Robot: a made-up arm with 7 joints.
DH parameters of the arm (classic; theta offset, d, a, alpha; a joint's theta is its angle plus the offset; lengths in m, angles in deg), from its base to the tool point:
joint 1: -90 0.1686 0.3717 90
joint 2: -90 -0.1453 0.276 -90
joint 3: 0 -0.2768 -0.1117 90
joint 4: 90 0.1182 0.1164 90
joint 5: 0 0.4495 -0.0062 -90
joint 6: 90 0.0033 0.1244 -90
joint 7: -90 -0.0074 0.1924 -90
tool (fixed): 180 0.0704 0 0
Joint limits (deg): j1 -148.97..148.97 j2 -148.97..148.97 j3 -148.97..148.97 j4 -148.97..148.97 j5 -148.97..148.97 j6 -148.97..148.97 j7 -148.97..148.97
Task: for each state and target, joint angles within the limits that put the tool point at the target. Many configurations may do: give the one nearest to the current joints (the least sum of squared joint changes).
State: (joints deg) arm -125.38 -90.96 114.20 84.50 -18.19 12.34 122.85
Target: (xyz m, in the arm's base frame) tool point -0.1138 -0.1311 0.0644
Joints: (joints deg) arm -119.08 -64.62 116.44 86.93 -34.78 34.13 119.33
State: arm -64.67 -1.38 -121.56 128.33 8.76 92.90 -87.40
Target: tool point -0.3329 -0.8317 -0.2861
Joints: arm -68.96 31.76 -135.45 129.22 5.85 85.06 -89.60
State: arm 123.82 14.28 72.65 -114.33 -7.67 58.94 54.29
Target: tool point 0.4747 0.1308 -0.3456
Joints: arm 140.90 46.39 76.86 -135.94 -6.05 55.01 56.98
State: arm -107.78 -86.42 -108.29 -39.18 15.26 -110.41 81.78
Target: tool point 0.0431 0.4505 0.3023
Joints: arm -118.00 -78.82 -91.69 -28.79 6.15 -105.60 87.85
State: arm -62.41 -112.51 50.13 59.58 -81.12 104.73 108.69
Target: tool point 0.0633 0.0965 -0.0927
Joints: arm -61.04 -89.19 38.37 87.21 -68.39 112.53 122.63
